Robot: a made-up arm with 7 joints. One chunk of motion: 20 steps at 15 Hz.
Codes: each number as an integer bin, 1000 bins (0 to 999) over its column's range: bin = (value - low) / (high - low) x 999, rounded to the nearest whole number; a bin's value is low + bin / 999 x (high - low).
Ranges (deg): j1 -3.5..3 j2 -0.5..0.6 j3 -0.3..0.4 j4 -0.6..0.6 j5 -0.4..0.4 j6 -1..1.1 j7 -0.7..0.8
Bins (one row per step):
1: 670 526 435 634 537 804 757
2: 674 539 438 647 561 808 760
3: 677 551 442 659 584 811 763
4: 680 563 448 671 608 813 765
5: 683 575 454 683 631 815 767
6: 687 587 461 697 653 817 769
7: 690 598 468 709 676 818 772
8: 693 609 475 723 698 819 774
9: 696 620 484 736 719 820 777
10: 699 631 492 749 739 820 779
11: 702 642 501 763 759 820 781
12: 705 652 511 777 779 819 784
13: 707 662 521 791 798 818 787
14: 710 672 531 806 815 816 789
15: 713 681 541 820 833 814 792
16: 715 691 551 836 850 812 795
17: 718 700 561 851 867 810 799
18: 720 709 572 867 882 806 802
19: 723 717 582 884 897 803 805
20: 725 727 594 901 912 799 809
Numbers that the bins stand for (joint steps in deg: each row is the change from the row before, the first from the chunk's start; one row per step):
1: 0.859 0.079 0.005 0.162 0.030 0.690 0.437
2: 0.885 0.093 0.007 0.177 0.049 0.698 0.441
3: 0.905 0.107 0.010 0.192 0.068 0.705 0.446
4: 0.924 0.120 0.014 0.206 0.087 0.709 0.449
5: 0.944 0.133 0.018 0.220 0.105 0.713 0.452
6: 0.970 0.146 0.023 0.237 0.123 0.717 0.455
7: 0.989 0.158 0.028 0.252 0.141 0.720 0.459
8: 1.009 0.171 0.033 0.268 0.159 0.722 0.462
9: 1.029 0.183 0.039 0.284 0.176 0.724 0.467
10: 1.048 0.195 0.045 0.300 0.192 0.724 0.470
11: 1.068 0.207 0.051 0.317 0.208 0.724 0.473
12: 1.087 0.218 0.058 0.333 0.224 0.722 0.477
13: 1.100 0.229 0.065 0.350 0.239 0.720 0.482
14: 1.120 0.240 0.072 0.368 0.253 0.715 0.485
15: 1.139 0.250 0.079 0.385 0.267 0.711 0.489
16: 1.152 0.261 0.086 0.404 0.281 0.707 0.494
17: 1.172 0.271 0.093 0.422 0.294 0.703 0.500
18: 1.185 0.281 0.101 0.441 0.306 0.694 0.504
19: 1.204 0.289 0.108 0.462 0.318 0.688 0.509
20: 1.217 0.301 0.116 0.482 0.330 0.680 0.515

